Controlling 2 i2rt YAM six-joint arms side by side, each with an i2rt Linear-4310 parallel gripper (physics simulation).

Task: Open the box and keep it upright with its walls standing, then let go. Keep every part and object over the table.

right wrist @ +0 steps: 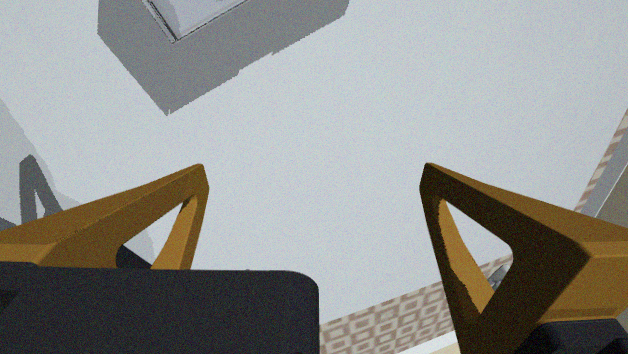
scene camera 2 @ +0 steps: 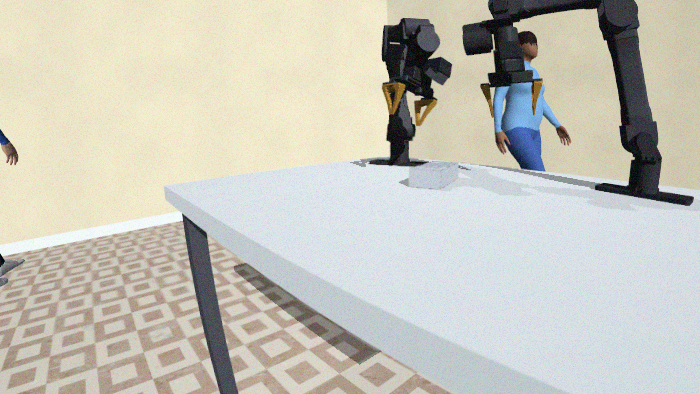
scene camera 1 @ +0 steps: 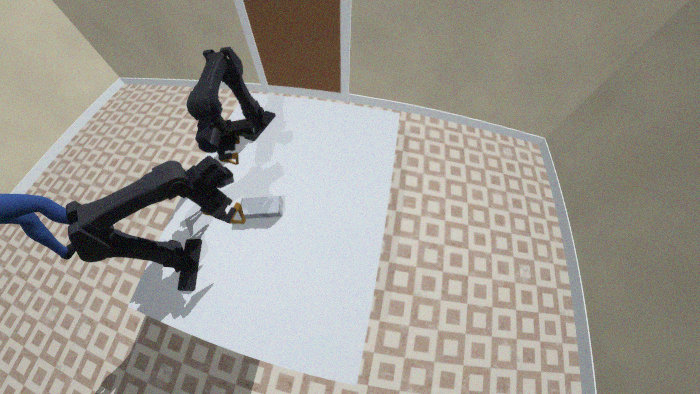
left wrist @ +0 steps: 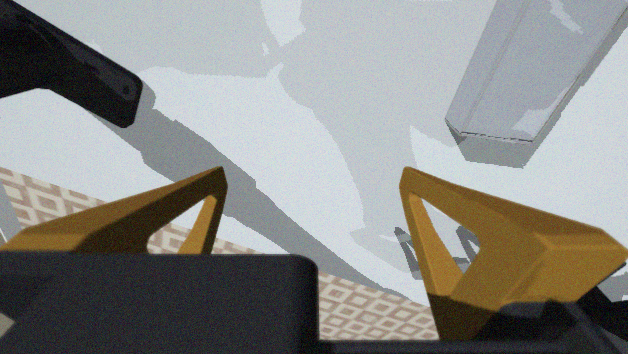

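Seen in the pictures: left gripper, fingertip midpoint: [scene camera 2: 513, 116] [scene camera 1: 237, 153] [left wrist: 313, 176]; right gripper, fingertip midpoint: [right wrist: 314, 175] [scene camera 2: 405, 120] [scene camera 1: 235, 218]; left arm's base, origin of the base link: [scene camera 2: 641, 195] [scene camera 1: 260, 126] [left wrist: 42, 50]; right arm's base, origin of the base link: [scene camera 2: 399, 164] [scene camera 1: 190, 264].
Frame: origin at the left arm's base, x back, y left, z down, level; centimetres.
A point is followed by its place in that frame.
A pale grey, low rectangular box [scene camera 1: 262, 207] @[x -29.6, y -38.7, z -3.9 cm] [scene camera 2: 432, 175] @[x -34.5, y -33.0, z -2.9 cm] [left wrist: 530, 75] @[x -26.1, y -39.2, z -4.0 cm] [right wrist: 200, 12] @[x -24.5, y -43.6, z -3.9 cm] sits upright on the white table [scene camera 1: 320, 260] @[x -58.4, y -46.9, z 0.0 cm] [scene camera 2: 350, 240] @[x -64.5, y -15.5, z 0.0 cm]. Its top looks shut, with a thin dark seam along the near end in the left wrist view. Part of it is cut off in both wrist views. My left gripper [scene camera 2: 514, 115] @[x -14.0, y -26.7, z -15.8 cm] [left wrist: 313, 176] @[x -14.0, y -26.7, z -15.8 cm] is open and empty, high above the table, to the right of the box in scene camera 2. My right gripper [scene camera 2: 406, 119] @[x -28.8, y -48.7, z -14.4 cm] [right wrist: 314, 175] @[x -28.8, y -48.7, z -14.4 cm] is open and empty, above the table and a little left of the box in scene camera 2. Neither gripper touches the box.
The table's long edge runs across scene camera 2. The two arm bases [scene camera 1: 190, 265] @[x -16.2, y -70.5, z -4.1 cm] [scene camera 2: 645, 194] @[x -3.5, y 1.5, z -0.9 cm] stand along the opposite edge. A person in light blue [scene camera 2: 522, 105] stands behind the table. A person's blue legs [scene camera 1: 35, 210] show at the left in scene camera 1.
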